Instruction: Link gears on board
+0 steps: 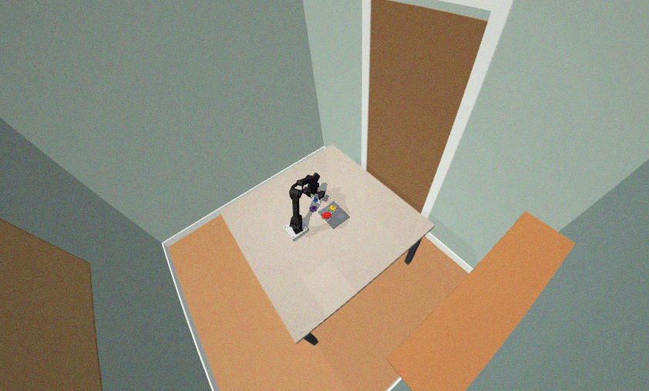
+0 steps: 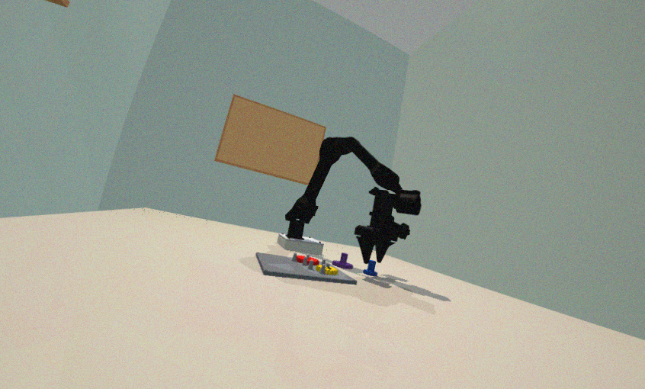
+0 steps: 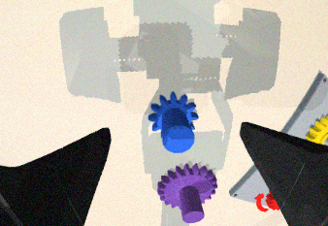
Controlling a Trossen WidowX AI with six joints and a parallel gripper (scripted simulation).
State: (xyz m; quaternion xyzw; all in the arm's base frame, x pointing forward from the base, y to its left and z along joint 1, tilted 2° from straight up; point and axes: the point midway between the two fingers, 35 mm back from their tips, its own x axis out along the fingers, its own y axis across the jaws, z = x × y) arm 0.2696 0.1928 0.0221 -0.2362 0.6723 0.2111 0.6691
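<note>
Now: the blue gear 2 cm below my gripper tip. Also, from my gripper tip: purple gear (7 cm to the right, 6 cm behind, 2 cm below); red arrow (18 cm to the right, 4 cm behind, 2 cm below); yellow gear (16 cm to the right, 8 cm ahead, 2 cm below).
</note>
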